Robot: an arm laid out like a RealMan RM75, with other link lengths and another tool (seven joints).
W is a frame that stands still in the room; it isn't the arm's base.
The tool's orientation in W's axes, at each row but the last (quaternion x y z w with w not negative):
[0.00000 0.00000 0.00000 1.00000]
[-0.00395 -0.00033 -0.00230 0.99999]
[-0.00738 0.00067 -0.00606 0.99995]
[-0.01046 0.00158 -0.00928 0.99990]
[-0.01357 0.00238 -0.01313 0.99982]
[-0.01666 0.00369 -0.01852 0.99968]
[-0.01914 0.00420 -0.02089 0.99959]
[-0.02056 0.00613 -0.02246 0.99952]
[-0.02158 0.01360 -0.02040 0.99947]
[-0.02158 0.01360 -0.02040 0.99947]
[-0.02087 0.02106 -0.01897 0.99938]
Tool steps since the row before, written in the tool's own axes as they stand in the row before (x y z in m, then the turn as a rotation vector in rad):
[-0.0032 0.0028 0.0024 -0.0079 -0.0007 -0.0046]
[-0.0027 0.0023 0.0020 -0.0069 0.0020 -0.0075]
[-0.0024 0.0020 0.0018 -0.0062 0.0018 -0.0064]
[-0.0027 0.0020 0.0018 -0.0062 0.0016 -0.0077]
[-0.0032 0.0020 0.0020 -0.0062 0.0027 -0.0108]
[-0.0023 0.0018 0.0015 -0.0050 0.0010 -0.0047]
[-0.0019 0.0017 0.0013 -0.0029 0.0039 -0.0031]
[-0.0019 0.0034 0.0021 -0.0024 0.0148 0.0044]
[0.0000 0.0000 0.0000 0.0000 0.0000 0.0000]
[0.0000 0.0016 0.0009 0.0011 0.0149 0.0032]
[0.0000 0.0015 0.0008 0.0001 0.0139 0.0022]
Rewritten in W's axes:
[-0.0032 0.0028 0.0024 -0.0079 -0.0007 -0.0046]
[-0.0027 0.0023 0.0020 -0.0069 0.0020 -0.0075]
[-0.0024 0.0021 0.0018 -0.0062 0.0018 -0.0064]
[-0.0027 0.0021 0.0018 -0.0062 0.0016 -0.0077]
[-0.0031 0.0021 0.0020 -0.0062 0.0026 -0.0108]
[-0.0022 0.0019 0.0015 -0.0050 0.0010 -0.0047]
[-0.0018 0.0018 0.0012 -0.0028 0.0039 -0.0032]
[-0.0017 0.0036 0.0020 -0.0017 0.0151 0.0038]
[0.0000 0.0000 0.0000 0.0000 0.0000 0.0000]
[0.0001 0.0016 0.0008 0.0018 0.0150 0.0025]
[0.0001 0.0015 0.0007 0.0007 0.0140 0.0016]

